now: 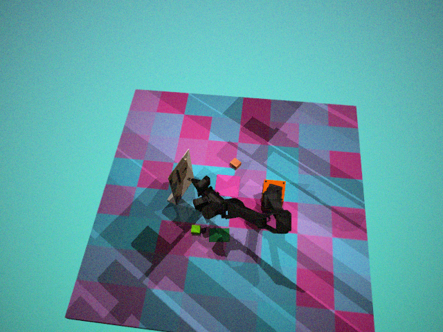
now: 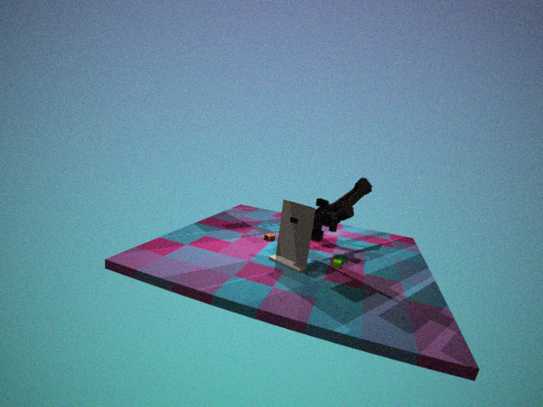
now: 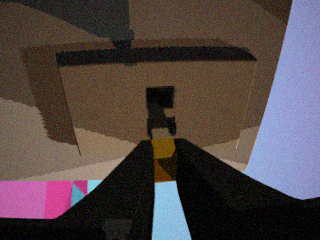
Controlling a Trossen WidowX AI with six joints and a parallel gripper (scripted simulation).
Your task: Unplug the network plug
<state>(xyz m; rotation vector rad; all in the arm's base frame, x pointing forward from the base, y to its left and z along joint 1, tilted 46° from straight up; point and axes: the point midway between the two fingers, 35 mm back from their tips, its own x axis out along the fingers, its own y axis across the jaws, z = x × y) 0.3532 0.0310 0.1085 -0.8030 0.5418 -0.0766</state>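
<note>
Now: the pink square 200 mm below my gripper tip, 140 mm behind it and 110 mm to the right of it. Also, from my gripper tip: network plug: right at my gripper tip; grey panel: 70 mm below, 70 mm ahead, 30 mm to the right.
</note>
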